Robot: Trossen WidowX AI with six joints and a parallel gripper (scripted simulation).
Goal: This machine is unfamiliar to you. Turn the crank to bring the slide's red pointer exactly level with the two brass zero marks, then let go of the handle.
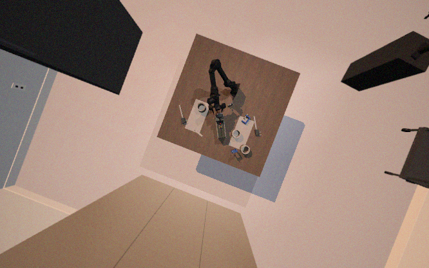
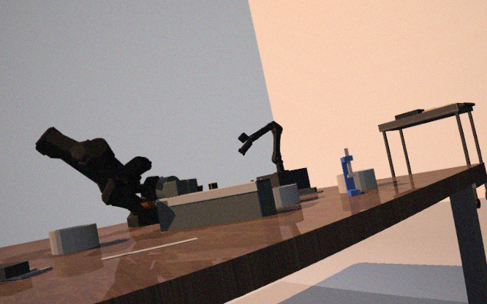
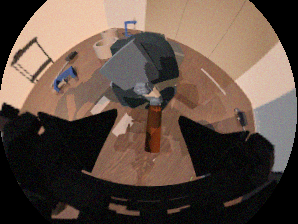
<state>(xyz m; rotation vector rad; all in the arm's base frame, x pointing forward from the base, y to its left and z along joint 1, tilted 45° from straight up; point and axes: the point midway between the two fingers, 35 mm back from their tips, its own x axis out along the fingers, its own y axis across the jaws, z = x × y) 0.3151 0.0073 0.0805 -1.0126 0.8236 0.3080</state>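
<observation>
My gripper tip is now 20 mm to the left of the crank handle, 10 mm below it and 10 mm past it. The rest, counted from my gripper tip: red pointer 100 mm ahead, 80 mm to the left, 30 mm above; thin white rod 310 mm ahead, 110 mm to the right, 50 mm below.
</observation>
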